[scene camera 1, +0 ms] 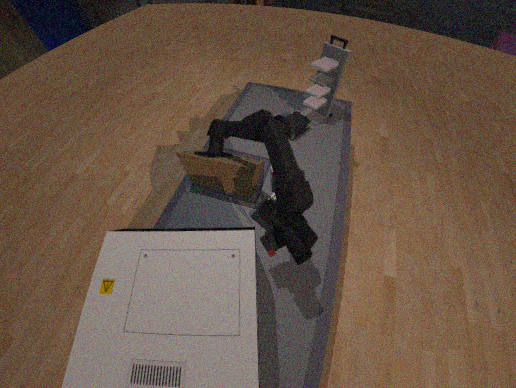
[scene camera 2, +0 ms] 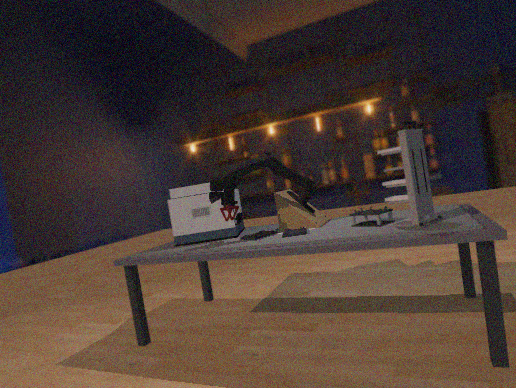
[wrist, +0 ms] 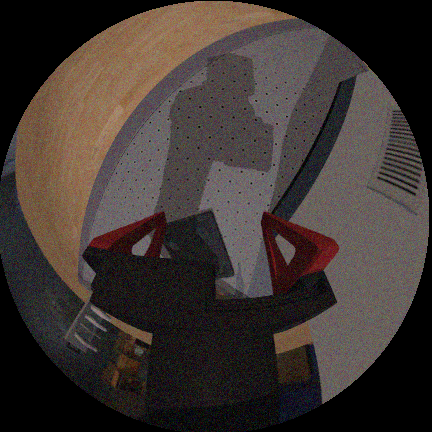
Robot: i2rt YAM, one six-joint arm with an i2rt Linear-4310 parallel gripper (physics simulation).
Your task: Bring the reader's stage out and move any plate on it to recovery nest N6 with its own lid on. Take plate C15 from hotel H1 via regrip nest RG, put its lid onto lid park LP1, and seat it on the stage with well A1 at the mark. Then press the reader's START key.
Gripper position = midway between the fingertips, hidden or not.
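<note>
With nothing in its grasp, my gripper (wrist: 213,216) stands open. There is a dark N6 nest (wrist: 197,236) here, and there is also a plate reader (scene camera 2: 182,224), which I find in the wrist view as well (wrist: 374,232).
</note>
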